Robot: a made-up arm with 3 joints. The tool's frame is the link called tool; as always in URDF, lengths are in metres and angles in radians. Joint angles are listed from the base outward.
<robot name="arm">
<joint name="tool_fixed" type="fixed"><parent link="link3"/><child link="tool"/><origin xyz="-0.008 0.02 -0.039" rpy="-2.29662 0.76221 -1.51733"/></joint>
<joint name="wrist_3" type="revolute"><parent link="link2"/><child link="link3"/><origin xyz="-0.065 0.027 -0.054" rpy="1.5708 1.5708 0"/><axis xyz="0 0 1"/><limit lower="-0.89" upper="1.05"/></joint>
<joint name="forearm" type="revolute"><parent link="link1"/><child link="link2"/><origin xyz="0.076 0.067 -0.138" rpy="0 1.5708 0"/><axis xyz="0 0 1"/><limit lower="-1.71" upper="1.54"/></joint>
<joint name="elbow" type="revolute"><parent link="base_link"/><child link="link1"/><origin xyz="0.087 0.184 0.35" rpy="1.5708 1.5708 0"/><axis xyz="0 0 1"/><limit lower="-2.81" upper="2.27"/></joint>
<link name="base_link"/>
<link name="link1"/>
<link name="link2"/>
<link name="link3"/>
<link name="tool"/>
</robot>
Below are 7 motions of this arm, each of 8 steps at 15 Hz.
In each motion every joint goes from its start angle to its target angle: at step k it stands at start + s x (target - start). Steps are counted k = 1, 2, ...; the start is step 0. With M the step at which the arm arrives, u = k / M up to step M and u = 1 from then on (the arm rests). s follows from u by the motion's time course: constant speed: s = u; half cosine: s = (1 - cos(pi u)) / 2; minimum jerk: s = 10 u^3 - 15 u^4 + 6 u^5.
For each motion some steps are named. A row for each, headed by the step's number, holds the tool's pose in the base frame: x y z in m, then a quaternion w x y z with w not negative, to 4 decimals.
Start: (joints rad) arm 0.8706 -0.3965 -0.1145
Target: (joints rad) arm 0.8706 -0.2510 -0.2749
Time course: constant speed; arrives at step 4
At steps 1, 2, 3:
1: 0.2005 0.3041 0.4430 0.8832 -0.1943 -0.2950 -0.3084
2: 0.1993 0.3014 0.4430 0.8908 -0.1725 -0.2815 -0.3123
3: 0.1982 0.2988 0.4429 0.8976 -0.1501 -0.2683 -0.3159

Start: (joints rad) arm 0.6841 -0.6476 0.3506
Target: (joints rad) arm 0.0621 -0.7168 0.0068
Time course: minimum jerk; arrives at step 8
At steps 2, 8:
2: 0.2290 0.3238 0.4073 0.7999 -0.4180 -0.3481 -0.2536
8: 0.2349 0.3314 0.3290 0.9252 -0.3731 -0.0319 -0.0619

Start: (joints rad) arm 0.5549 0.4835 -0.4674
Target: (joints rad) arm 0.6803 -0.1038 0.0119
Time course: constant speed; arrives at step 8
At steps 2, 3, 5, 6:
2: 0.1953 0.2592 0.3947 0.8568 -0.0138 -0.0264 -0.5149
3: 0.1990 0.2628 0.3978 0.8626 -0.0518 -0.0485 -0.5008
5: 0.2054 0.2707 0.4040 0.8668 -0.1261 -0.0985 -0.4723
6: 0.2082 0.2749 0.4070 0.8649 -0.1620 -0.1262 -0.4579

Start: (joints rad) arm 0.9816 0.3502 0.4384
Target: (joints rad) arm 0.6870 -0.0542 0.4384
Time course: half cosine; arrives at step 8
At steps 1, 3, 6, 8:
1: 0.1819 0.2528 0.4218 0.6622 -0.2136 -0.1989 -0.6901
3: 0.1919 0.2582 0.4196 0.6818 -0.2631 -0.2094 -0.6497
6: 0.2111 0.2714 0.4104 0.7204 -0.3509 -0.2248 -0.5544
8: 0.2158 0.2754 0.4068 0.7305 -0.3714 -0.2277 -0.5259

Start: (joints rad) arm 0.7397 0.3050 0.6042
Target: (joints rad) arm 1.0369 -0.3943 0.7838
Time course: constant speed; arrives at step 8
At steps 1, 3, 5, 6, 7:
1: 0.2007 0.2555 0.4054 0.6336 -0.3690 -0.1799 -0.6557
3: 0.2037 0.2649 0.4214 0.6242 -0.3870 -0.2684 -0.6234
5: 0.2039 0.2760 0.4368 0.6028 -0.4025 -0.3565 -0.5896
6: 0.2030 0.2821 0.4441 0.5877 -0.4092 -0.3998 -0.5721
7: 0.2014 0.2885 0.4511 0.5698 -0.4151 -0.4424 -0.5543

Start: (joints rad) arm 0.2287 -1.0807 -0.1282
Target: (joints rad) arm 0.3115 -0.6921 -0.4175
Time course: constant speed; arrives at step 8
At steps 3, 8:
3: 0.2300 0.3492 0.3621 0.9476 -0.3061 -0.0803 0.0444
8: 0.2321 0.3306 0.3744 0.9742 -0.2205 -0.0156 -0.0444

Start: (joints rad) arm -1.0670 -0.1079 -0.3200
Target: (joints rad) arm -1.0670 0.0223 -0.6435
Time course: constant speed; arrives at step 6
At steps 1, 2, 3, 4, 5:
1: 0.1335 0.2844 0.2198 0.6915 -0.3199 0.6272 -0.1614
2: 0.1341 0.2829 0.2211 0.6864 -0.2996 0.6381 -0.1784
3: 0.1347 0.2813 0.2224 0.6811 -0.2790 0.6481 -0.1954
4: 0.1353 0.2797 0.2237 0.6756 -0.2580 0.6571 -0.2125
5: 0.1358 0.2780 0.2251 0.6699 -0.2366 0.6652 -0.2295

